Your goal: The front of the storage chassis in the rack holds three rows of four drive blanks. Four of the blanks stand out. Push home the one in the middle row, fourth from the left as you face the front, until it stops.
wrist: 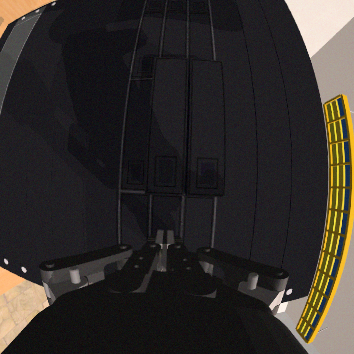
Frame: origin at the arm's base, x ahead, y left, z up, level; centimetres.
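Seen in the pictures: gripper, fingertip midpoint: (164,239).
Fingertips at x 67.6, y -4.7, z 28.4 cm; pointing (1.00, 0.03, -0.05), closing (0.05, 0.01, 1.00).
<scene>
Offsets run from my fingertips to a thing's top centre. "spot": to the spot under its first point.
The dark storage chassis {spot: dz +3.1, dx -0.1, dy +1.9 cm} (200,220) fills the middle of the wrist view, its three rows running up and down the picture as strips. A drive blank {dz +1.4, dx +2.4, dy +9.8 cm} (169,110) in the middle strip stands out, with a square latch mark near its lower end. Beside it, in the right strip, another blank {dz +4.2, dx +2.4, dy +9.8 cm} (207,110) stands out too. In the left strip a blank {dz -1.5, dx +5.9, dy +9.8 cm} (136,120) looks deeper set. My gripper (164,239) is shut and empty, its tips showing just below the lower end of the middle strip's raised blank. The fingers partly hide the strips beneath; contact cannot be told.
Dark rack panels flank the strips on both sides. A yellow-framed piece with blue and yellow cells (339,185) curves along the right edge. A grey translucent strip (19,47) is at the upper left. Shadows darken the left panels.
</scene>
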